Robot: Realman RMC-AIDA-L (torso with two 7-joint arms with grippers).
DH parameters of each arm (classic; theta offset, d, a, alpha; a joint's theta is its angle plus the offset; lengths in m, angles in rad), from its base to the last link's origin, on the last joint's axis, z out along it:
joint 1: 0 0.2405 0 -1.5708
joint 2: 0 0 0 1.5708
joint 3: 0 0.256 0 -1.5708
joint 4: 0 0 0 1.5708
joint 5: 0 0.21 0 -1.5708
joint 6: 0 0 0 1.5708
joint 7: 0 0.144 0 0
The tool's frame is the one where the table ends.
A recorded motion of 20 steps. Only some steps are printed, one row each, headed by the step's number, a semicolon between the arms.
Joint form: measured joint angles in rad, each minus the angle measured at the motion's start. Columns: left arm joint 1, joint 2, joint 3, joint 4, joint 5, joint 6, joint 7; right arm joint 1, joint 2, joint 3, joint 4, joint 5, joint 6, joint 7.
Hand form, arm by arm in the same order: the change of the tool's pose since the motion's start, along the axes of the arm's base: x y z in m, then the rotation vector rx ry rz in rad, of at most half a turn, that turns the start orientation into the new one. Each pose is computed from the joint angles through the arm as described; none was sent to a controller.
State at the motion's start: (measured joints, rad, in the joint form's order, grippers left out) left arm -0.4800 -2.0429 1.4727 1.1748 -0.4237 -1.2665 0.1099; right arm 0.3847 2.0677 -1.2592 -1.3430 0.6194 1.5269 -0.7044
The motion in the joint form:
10: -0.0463 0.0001 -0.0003 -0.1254 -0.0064 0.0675 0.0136; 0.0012 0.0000 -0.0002 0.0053 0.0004 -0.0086 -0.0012
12: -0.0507 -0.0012 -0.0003 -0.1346 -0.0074 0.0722 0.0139; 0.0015 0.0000 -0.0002 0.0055 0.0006 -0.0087 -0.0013
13: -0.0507 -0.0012 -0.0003 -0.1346 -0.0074 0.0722 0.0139; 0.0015 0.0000 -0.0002 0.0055 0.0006 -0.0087 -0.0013
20: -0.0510 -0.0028 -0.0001 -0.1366 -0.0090 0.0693 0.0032; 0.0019 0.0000 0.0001 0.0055 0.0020 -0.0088 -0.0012
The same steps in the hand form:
10: -0.0101 0.0061 -0.0116 -0.0113 0.0060 0.0133; 0.0005 0.0010 -0.0005 0.0045 0.0004 0.0012
12: -0.0101 0.0066 -0.0130 -0.0125 0.0048 0.0140; 0.0004 0.0011 -0.0005 0.0044 0.0006 0.0015
13: -0.0101 0.0066 -0.0130 -0.0125 0.0048 0.0140; 0.0004 0.0011 -0.0005 0.0044 0.0006 0.0015
20: -0.0100 0.0058 -0.0141 -0.0105 -0.0003 0.0257; 0.0001 0.0012 -0.0006 0.0048 0.0021 0.0019

